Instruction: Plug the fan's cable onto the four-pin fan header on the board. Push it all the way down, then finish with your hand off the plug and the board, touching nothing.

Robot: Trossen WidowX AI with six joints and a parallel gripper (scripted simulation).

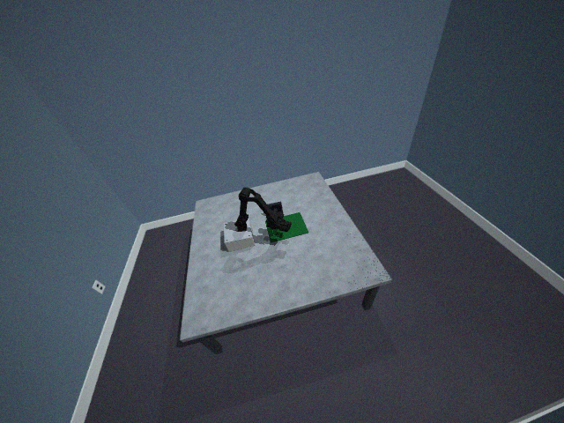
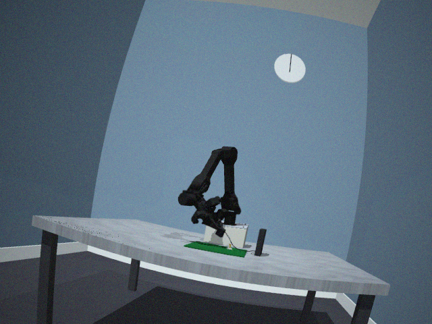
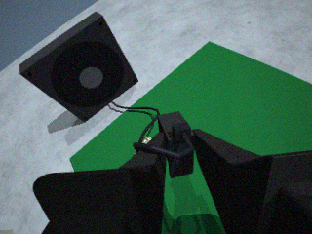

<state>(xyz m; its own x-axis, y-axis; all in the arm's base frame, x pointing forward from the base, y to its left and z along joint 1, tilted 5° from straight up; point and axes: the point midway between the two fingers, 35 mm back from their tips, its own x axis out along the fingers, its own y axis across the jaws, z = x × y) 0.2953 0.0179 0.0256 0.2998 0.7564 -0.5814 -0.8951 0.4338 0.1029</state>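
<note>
Now: gripper tip 10 cm above the board, 2 cm short of it and 1 cm to the right of it. The rest, counted from my gripper tip: black fan plug (1 cm below); then square black fan (17 cm to the left, 5 cm behind, 3 cm below).
</note>
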